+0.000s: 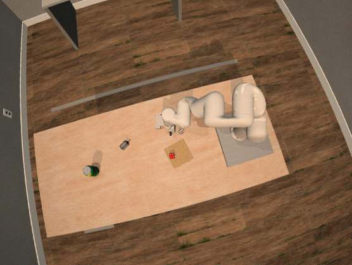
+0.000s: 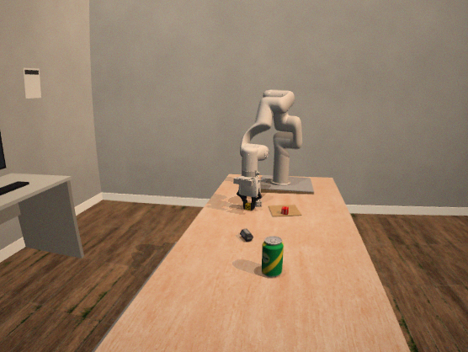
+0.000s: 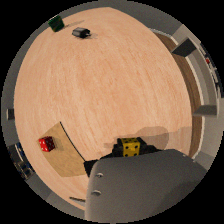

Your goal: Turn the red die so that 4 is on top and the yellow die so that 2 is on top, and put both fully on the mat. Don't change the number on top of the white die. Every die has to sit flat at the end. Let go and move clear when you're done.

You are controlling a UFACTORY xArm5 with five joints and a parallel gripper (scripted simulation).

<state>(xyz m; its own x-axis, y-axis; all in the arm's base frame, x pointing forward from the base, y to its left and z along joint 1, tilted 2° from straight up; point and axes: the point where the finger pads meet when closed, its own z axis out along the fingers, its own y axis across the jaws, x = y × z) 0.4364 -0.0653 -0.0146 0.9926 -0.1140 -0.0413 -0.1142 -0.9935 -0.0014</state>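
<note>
My gripper is now 6 cm past the white die, 3 cm to the right of it and 1 cm above it. Round my hand: brown mat: 3 cm behind, 17 cm to the left, 2 cm below; then yellow die: 1 cm below; then red die: 1 cm ahead, 18 cm to the left.
</note>
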